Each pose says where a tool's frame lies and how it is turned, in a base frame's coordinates. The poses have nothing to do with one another.
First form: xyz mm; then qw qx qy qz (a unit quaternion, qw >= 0).
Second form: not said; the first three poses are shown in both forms.
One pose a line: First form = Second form
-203.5, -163.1, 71.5, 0.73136, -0.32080, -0.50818, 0.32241 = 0.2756, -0.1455, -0.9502, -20.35; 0.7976, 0.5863, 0.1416, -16.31; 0.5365, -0.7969, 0.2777, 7.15; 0, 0, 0, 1
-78.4, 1.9, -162.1, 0.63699, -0.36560, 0.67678, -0.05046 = 0.0788, -0.4306, 0.8991, -7.84; -0.5591, 0.7276, 0.3975, 0.19; -0.8253, -0.5341, -0.1834, -16.21; 0, 0, 0, 1
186.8, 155.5, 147.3, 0.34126, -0.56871, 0.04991, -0.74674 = -0.1202, 0.4529, 0.8834, 18.68; -0.5664, -0.7621, 0.3136, 15.55; 0.8153, -0.4627, 0.3482, 14.73; 0, 0, 0, 1
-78.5, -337.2, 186.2, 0.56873, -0.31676, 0.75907, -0.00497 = -0.1524, -0.4752, 0.8666, -7.85; -0.4865, 0.7993, 0.3528, -33.72; -0.8603, -0.3678, -0.3530, 18.62; 0, 0, 0, 1
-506.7, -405.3, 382.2, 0.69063, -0.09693, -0.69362, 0.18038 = -0.0273, -0.1147, -0.9930, -50.67; 0.3836, 0.9161, -0.1163, -40.53; 0.9231, -0.3841, 0.0190, 38.22; 0, 0, 0, 1
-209.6, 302.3, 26.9, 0.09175, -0.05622, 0.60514, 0.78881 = -0.9768, -0.2128, 0.0223, -20.96; 0.0767, -0.2508, 0.9650, 30.23; -0.1997, 0.9444, 0.2613, 2.69; 0, 0, 0, 1
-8.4, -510.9, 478.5, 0.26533, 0.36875, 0.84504, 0.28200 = -0.5872, 0.4736, 0.6564, -0.84; 0.7729, 0.5690, 0.2809, -51.09; -0.2405, 0.6723, -0.7001, 47.85; 0, 0, 0, 1
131.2, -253.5, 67.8, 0.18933, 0.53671, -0.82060, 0.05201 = -0.3522, -0.9005, -0.2549, 13.12; -0.8612, 0.4185, -0.2886, -25.35; 0.3666, 0.1179, -0.9229, 6.78; 0, 0, 0, 1
